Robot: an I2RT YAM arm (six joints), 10 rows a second.
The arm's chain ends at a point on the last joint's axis. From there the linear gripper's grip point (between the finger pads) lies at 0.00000 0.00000 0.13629 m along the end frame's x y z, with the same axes.
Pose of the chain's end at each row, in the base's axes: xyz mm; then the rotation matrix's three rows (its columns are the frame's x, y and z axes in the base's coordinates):
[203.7 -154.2 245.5], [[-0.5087 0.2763 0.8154], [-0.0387 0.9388 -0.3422], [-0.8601 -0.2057 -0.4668]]
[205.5 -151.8 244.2], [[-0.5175 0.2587 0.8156], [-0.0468 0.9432 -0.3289], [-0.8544 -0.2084 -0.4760]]
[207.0 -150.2 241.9], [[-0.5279 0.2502 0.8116], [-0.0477 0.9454 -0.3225], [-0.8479 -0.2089 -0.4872]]
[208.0 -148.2 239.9], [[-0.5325 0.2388 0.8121], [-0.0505 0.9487 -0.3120], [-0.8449 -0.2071 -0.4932]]
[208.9 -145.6 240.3], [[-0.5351 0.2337 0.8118], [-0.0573 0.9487 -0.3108], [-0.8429 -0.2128 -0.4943]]
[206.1 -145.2 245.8], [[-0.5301 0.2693 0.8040], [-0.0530 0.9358 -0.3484], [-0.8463 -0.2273 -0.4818]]
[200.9 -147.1 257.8], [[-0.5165 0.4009 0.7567], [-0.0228 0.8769 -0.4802], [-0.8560 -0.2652 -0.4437]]
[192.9 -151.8 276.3], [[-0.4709 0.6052 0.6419], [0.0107 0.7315 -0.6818], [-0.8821 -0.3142 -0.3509]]
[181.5 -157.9 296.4], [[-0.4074 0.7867 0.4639], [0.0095 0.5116 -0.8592], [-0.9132 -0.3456 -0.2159]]
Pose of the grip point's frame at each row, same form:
[314.8 -200.8 181.9], [[-0.5087 0.2763 0.8154], [-0.0387 0.9388 -0.3422], [-0.8601 -0.2057 -0.4668]]
[316.7 -196.6 179.3], [[-0.5175 0.2587 0.8156], [-0.0468 0.9432 -0.3289], [-0.8544 -0.2084 -0.4760]]
[317.6 -194.2 175.5], [[-0.5279 0.2502 0.8116], [-0.0477 0.9454 -0.3225], [-0.8479 -0.2089 -0.4872]]
[318.7 -190.7 172.7], [[-0.5325 0.2388 0.8121], [-0.0505 0.9487 -0.3120], [-0.8449 -0.2071 -0.4932]]
[319.5 -188.0 172.9], [[-0.5351 0.2337 0.8118], [-0.0573 0.9487 -0.3108], [-0.8429 -0.2128 -0.4943]]
[315.7 -192.7 180.1], [[-0.5301 0.2693 0.8040], [-0.0530 0.9358 -0.3484], [-0.8463 -0.2273 -0.4818]]
[304.0 -212.5 197.3], [[-0.5165 0.4009 0.7567], [-0.0228 0.8769 -0.4802], [-0.8560 -0.2652 -0.4437]]
[280.4 -244.7 228.5], [[-0.4709 0.6052 0.6419], [0.0107 0.7315 -0.6818], [-0.8821 -0.3142 -0.3509]]
[244.7 -275.0 267.0], [[-0.4074 0.7867 0.4639], [0.0095 0.5116 -0.8592], [-0.9132 -0.3456 -0.2159]]

